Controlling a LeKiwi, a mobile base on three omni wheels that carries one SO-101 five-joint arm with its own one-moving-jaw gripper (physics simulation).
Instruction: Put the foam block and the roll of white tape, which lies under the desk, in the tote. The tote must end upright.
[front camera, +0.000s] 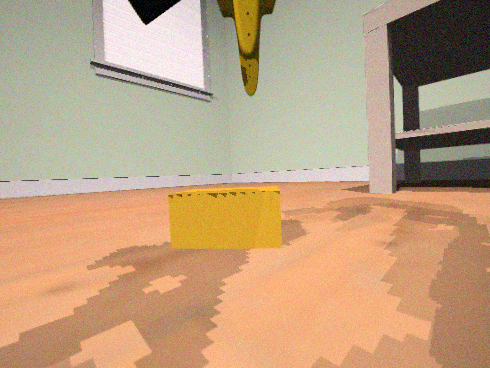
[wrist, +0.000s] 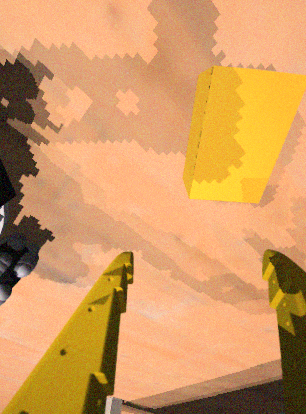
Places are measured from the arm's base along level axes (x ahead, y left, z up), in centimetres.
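Where they show: end effector, tool point: (front camera: 249, 52) (wrist: 133, 263).
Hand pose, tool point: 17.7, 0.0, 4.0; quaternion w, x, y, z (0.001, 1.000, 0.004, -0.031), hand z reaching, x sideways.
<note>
Each offset is from my tool point to the top centre of the thing, as dx, dy, dz. "spot": to the spot under its first point.
The foam block @[+6.9, +2.4, -8.5] (front camera: 225, 220) (wrist: 240, 140), a yellow box shape, lies on the wooden floor ahead of the base in the front view and at the upper right in the wrist view. My gripper (wrist: 198, 252) is open and empty, with a wide gap between its two yellow jaws. It is raised above the floor, and the block lies past the jaw tips, apart from them. In the front view one yellow jaw hangs from the top edge, well above the block. The roll of white tape and the tote do not show in either view.
A desk or shelf unit @[spot: +40.1, -31.0, +7.1] (front camera: 381, 110) with pale posts stands at the right in the front view. A window @[spot: +146.3, +73.1, +98.4] (front camera: 152, 40) is in the green wall behind. Part of a dark wheel (wrist: 17, 265) shows at the left edge of the wrist view. Shadows cross the floor.
</note>
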